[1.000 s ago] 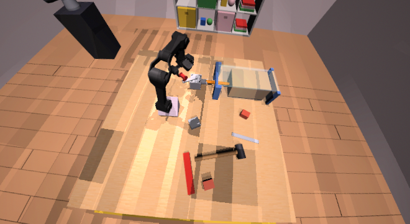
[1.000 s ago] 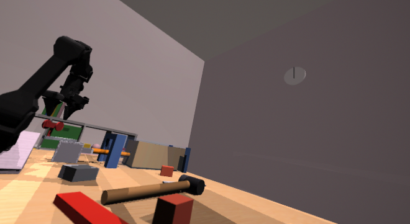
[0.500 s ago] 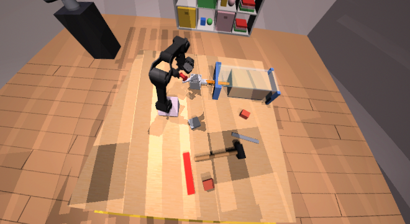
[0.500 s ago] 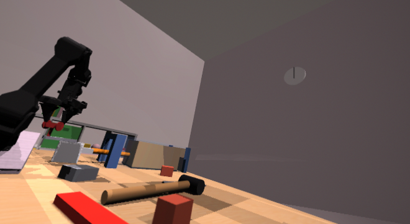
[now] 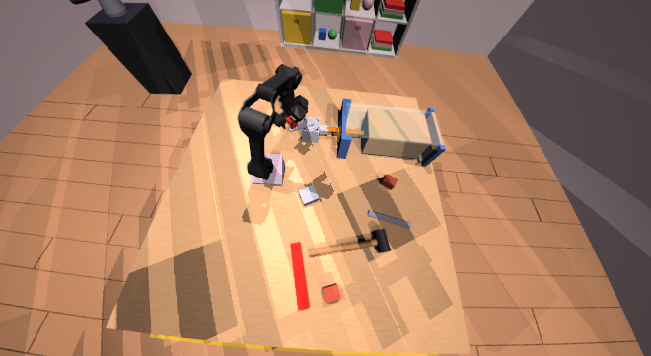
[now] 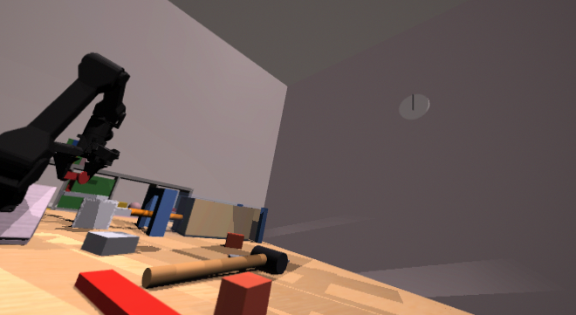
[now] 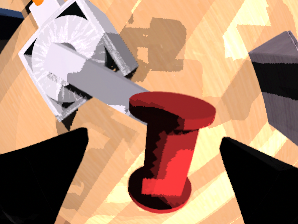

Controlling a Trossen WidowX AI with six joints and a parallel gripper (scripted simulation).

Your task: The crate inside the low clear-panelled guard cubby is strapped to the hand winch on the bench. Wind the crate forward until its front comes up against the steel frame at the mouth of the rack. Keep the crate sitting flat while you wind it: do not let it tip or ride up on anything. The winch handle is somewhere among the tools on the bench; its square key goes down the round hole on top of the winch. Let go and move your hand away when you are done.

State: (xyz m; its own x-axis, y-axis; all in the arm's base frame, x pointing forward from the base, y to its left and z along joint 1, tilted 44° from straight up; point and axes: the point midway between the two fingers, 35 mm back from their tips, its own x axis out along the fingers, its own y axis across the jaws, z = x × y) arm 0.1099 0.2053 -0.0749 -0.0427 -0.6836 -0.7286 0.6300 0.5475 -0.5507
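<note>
Right now my gripper tip is right at the red grip. The rest, counted from my gripper tip: blue steel frame 250 mm ahead, 30 mm to the left, 30 mm below; then winch 70 mm ahead, 30 mm to the left, 100 mm below; then winch handle 30 mm ahead, 10 mm to the left, 30 mm below.
</note>
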